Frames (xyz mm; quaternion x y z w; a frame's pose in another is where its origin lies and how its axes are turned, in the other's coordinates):
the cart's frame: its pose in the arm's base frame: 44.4 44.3 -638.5 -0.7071 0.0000 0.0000 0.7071
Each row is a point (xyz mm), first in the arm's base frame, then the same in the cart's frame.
Working: the arm's base frame: its pose in the cart's frame: -44.4 -638.5 -44.3 0.7071 0.0000 0.0000 0.7071

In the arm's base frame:
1: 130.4 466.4 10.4
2: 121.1 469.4 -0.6
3: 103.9 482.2 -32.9
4: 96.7 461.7 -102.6
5: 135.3 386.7 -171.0
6: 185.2 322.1 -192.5
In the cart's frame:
1: 86.0 -648.9 422.1
2: 76.7 -637.9 425.1
3: 59.5 -605.6 437.9
4: 52.3 -535.9 417.4
5: 90.9 -467.5 342.4
6: 140.8 -446.0 277.8

